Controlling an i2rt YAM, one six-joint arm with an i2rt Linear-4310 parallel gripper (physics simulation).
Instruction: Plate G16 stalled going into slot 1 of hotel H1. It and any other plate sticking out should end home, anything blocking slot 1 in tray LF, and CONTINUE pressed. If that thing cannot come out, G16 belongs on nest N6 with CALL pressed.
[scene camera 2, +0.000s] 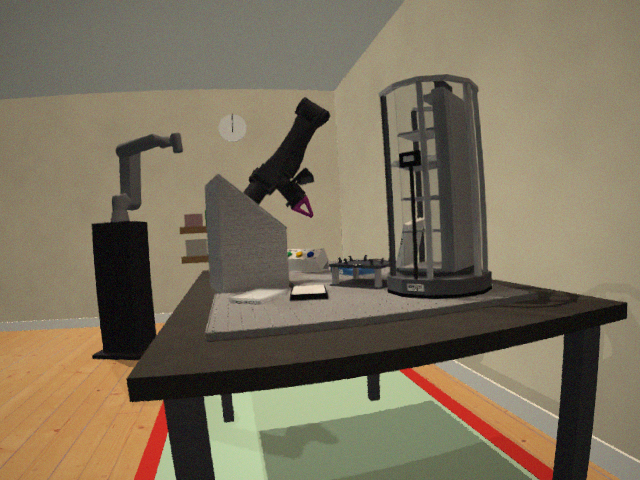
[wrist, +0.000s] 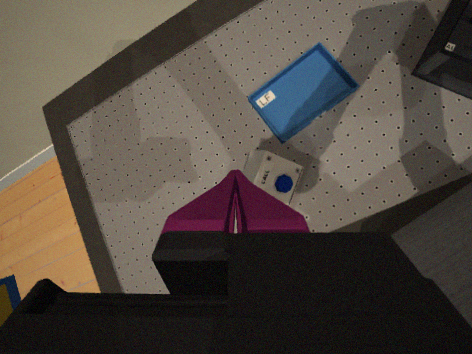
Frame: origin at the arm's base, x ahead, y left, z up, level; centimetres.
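Seen in the pictures: gripper, fingertip midpoint: (scene camera 2: 312, 216) (wrist: 235, 177); arm's base at its link origin: (scene camera 2: 244, 206).
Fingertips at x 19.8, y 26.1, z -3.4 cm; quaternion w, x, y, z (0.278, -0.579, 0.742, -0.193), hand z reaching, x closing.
Observation:
Pixels of each thing's top centre, then the offset from my fingertips to it. "spot": a spot on its surface instead.
- grey CALL box at its top centre: (wrist: 249, 228) (scene camera 2: 297, 249) dx -6.5, dy +1.5, dz -11.9 cm
- blue tray LF at its top centre: (wrist: 301, 91) (scene camera 2: 353, 267) dx +13.9, dy -10.7, dz -18.6 cm
- dark nest at its top centre: (scene camera 2: 365, 256) dx +15.3, dy -38.8, dz -12.7 cm
- hotel at a spot on its surface: (scene camera 2: 449, 286) spot: dx +30.2, dy -64.5, dz -17.8 cm
- pale flat piece at its top centre: (scene camera 2: 259, 293) dx -11.5, dy -53.8, dz -18.9 cm
- black-rimmed white pad at its top centre: (scene camera 2: 308, 289) dx +0.1, dy -51.1, dz -18.9 cm
- thin black post at a spot on its surface: (scene camera 2: 413, 222) spot: dx +23.7, dy -61.6, dz -4.1 cm
My gripper (scene camera 2: 312, 215) (wrist: 235, 177) is shut, with nothing between its magenta fingers. It hangs above the table; in the wrist view its tips appear beside the grey CALL box (wrist: 266, 176), whose blue button (wrist: 284, 183) shows. The blue tray LF (wrist: 295, 95) lies beyond that box, and no object shows in it. In the scene view a white box (scene camera 2: 308, 264) has green, yellow and blue buttons. The dark nest (scene camera 2: 359, 264) (wrist: 434, 66) stands on legs left of the hotel (scene camera 2: 449, 286). Plate G16, slot 1 and anything blocking it cannot be made out.
A tall grey slanted panel (scene camera 2: 248, 248) stands at the left. In front of it lie a pale flat piece (scene camera 2: 257, 296) and a black-rimmed white pad (scene camera 2: 308, 291). A thin black post (scene camera 2: 413, 222) stands at the hotel's front. Another arm (scene camera 2: 130, 178) stands on a black pedestal (scene camera 2: 124, 289).

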